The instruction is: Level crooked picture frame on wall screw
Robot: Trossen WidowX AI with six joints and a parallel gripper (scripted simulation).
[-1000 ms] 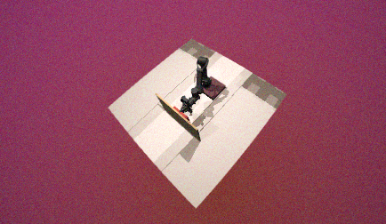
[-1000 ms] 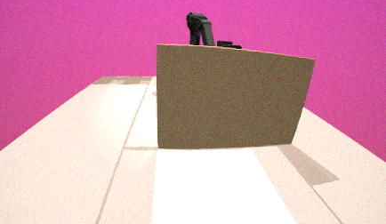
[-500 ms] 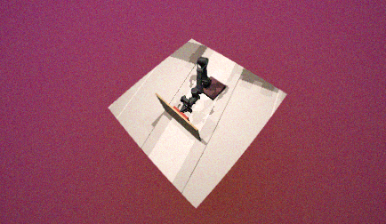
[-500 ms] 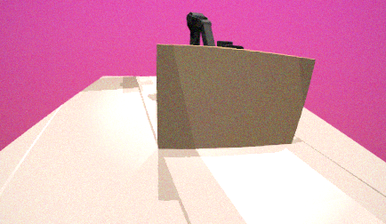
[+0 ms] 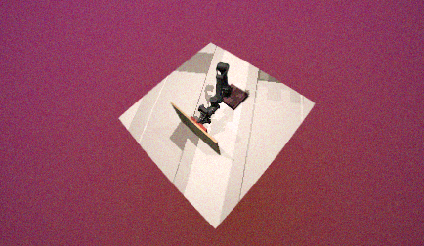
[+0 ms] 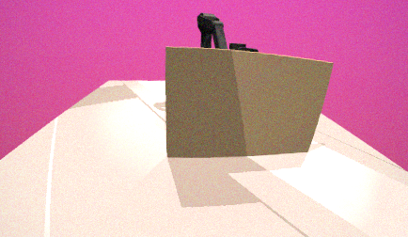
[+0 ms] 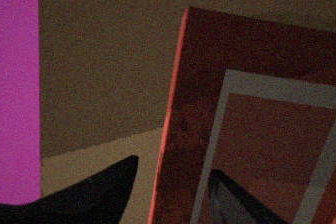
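My gripper tip is 5 cm above the picture frame, 1 cm to the right of it and 1 cm short of it. The rest, counted from my gripper tip: wall panel (6 cm below, 2 cm ahead).
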